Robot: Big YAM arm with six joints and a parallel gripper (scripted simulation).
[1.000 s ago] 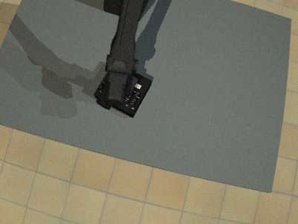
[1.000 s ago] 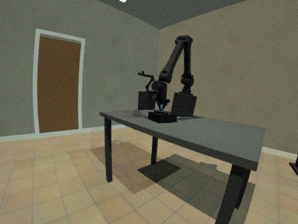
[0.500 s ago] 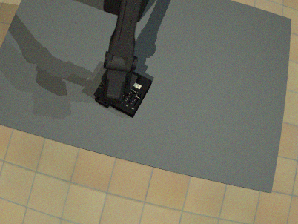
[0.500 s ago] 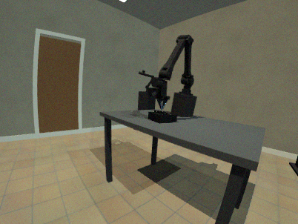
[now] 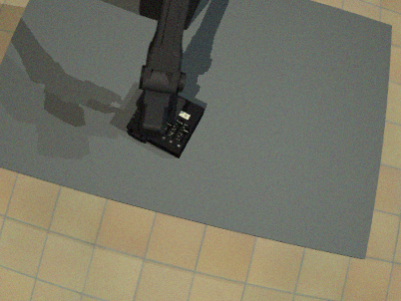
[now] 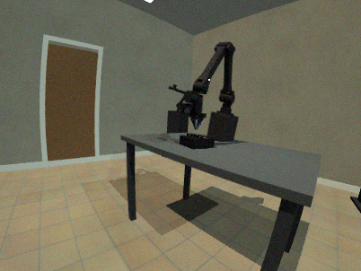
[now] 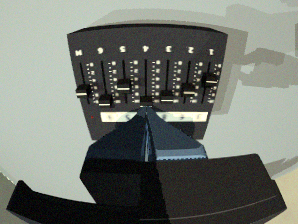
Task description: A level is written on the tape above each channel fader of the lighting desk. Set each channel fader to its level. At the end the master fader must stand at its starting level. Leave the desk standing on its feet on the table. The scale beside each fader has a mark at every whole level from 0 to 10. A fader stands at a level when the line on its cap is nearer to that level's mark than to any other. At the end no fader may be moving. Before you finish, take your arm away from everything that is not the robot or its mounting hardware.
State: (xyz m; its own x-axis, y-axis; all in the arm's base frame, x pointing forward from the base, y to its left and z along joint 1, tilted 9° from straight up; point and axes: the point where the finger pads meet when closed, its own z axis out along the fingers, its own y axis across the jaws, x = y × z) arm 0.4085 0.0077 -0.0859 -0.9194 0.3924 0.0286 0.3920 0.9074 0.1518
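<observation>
The fader cap 4 lies 10 mm behind my hand, 10 mm to the left of it and 40 mm below it. From my hand the other things lie so: fader cap 1: 10 mm behind, 70 mm to the right, 40 mm below; then master fader cap: 30 mm ahead, 60 mm to the left, 40 mm below; then fader cap 5: 10 mm ahead, 20 mm to the left, 40 mm below.
</observation>
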